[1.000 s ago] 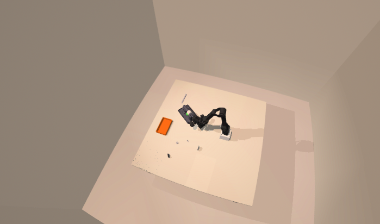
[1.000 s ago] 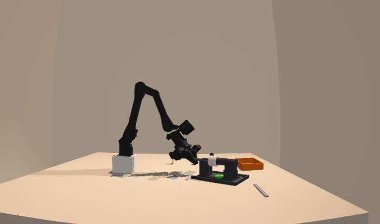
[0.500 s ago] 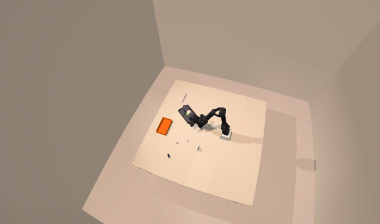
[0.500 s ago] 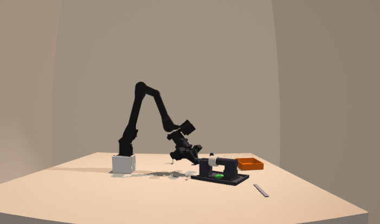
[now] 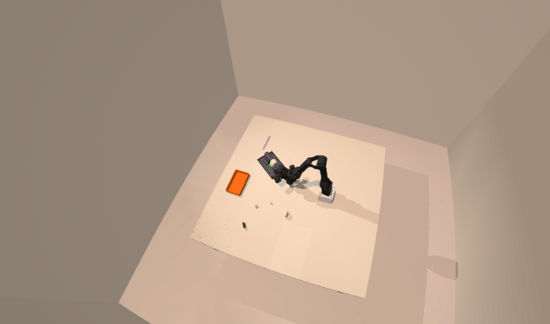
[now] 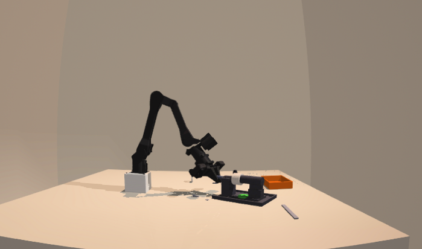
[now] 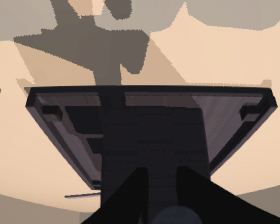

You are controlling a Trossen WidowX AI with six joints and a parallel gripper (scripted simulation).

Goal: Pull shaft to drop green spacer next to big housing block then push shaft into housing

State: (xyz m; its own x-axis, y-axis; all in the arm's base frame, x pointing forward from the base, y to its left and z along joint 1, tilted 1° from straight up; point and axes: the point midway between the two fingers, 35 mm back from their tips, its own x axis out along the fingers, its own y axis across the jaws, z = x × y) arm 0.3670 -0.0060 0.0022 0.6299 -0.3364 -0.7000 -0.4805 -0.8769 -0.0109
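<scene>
The shaft lies 30 mm ahead of my gripper tip, 20 mm to the right of it and 20 mm above it. The rest, counted from my gripper tip: orange tray 280 mm ahead, 210 mm to the left, 50 mm below; then green spacer 110 mm ahead, 60 mm to the right, 50 mm below; then white spacer 70 mm ahead, 40 mm to the right, 20 mm above.
</scene>
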